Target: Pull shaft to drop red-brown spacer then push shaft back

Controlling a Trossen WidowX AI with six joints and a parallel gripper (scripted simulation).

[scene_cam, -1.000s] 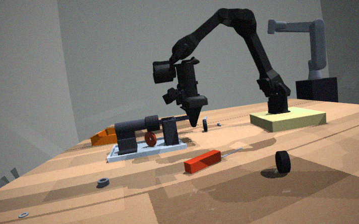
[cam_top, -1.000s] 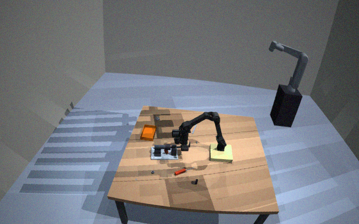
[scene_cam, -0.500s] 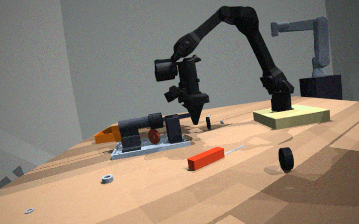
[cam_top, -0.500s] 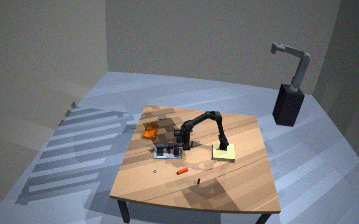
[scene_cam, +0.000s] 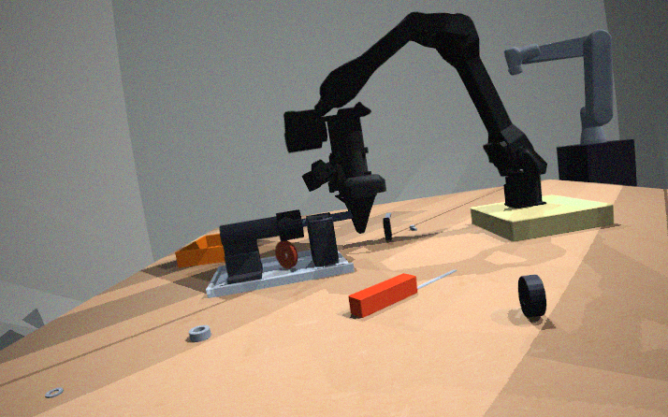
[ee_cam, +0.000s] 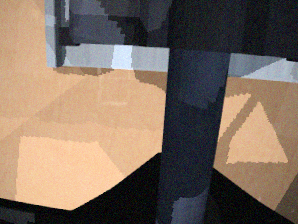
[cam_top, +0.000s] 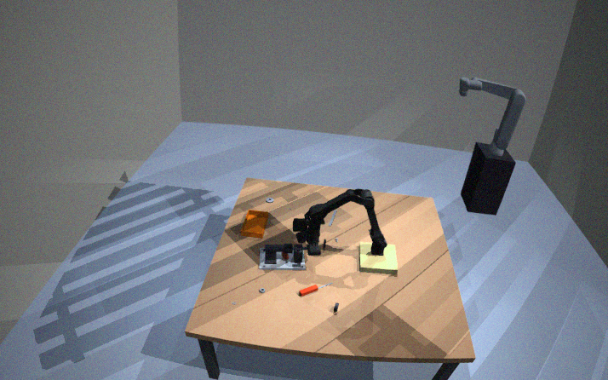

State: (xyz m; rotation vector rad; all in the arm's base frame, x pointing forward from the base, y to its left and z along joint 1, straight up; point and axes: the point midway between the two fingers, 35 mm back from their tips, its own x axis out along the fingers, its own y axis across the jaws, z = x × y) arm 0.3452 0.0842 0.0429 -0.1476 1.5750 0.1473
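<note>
Right now my gripper tip is 80 mm short of the shaft, 30 mm below it and 10 mm to the right of it. Also, from my gripper tip: orange tray 340 mm ahead, 220 mm to the right, 40 mm below; then red-brown spacer 130 mm ahead, 30 mm to the left, 10 mm below; then dark spacer 120 mm ahead, 30 mm above, 20 mm to the left.
</note>
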